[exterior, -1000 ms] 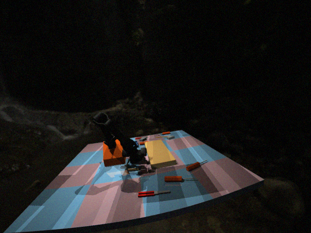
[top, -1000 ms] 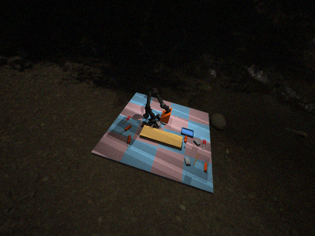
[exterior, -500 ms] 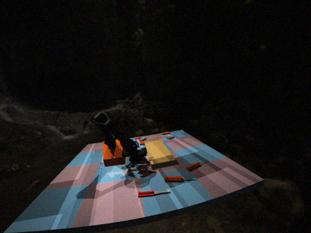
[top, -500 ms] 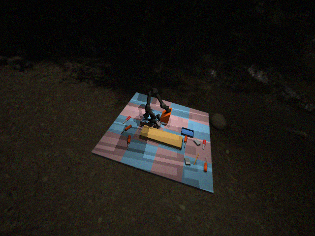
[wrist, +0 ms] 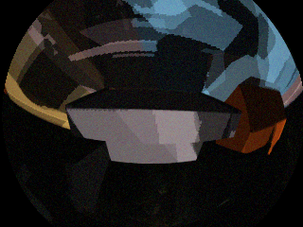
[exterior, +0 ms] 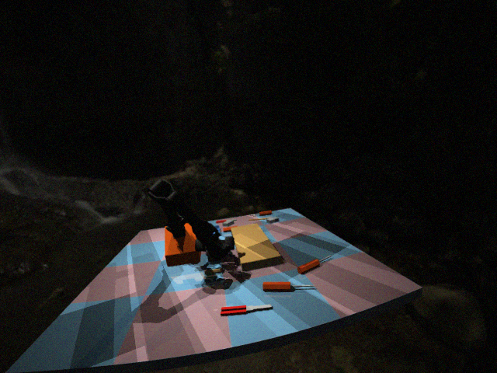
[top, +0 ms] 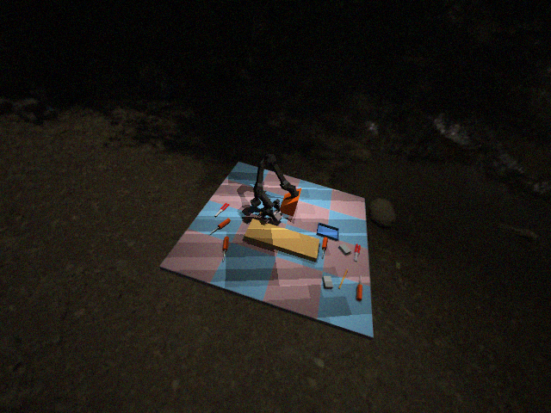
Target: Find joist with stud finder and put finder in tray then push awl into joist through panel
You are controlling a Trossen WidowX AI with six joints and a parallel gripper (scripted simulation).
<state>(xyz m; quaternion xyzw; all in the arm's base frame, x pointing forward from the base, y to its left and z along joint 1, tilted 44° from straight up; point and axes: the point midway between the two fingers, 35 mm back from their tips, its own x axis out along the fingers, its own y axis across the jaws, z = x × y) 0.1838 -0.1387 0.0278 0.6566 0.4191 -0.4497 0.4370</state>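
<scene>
My gripper tip is 1 cm to the right of the stud finder and 1 cm past it. Round my gripper tip: awl 14 cm to the right, 5 cm below, 2 cm behind; then blue tray 41 cm to the left, 5 cm below, 2 cm behind.
</scene>
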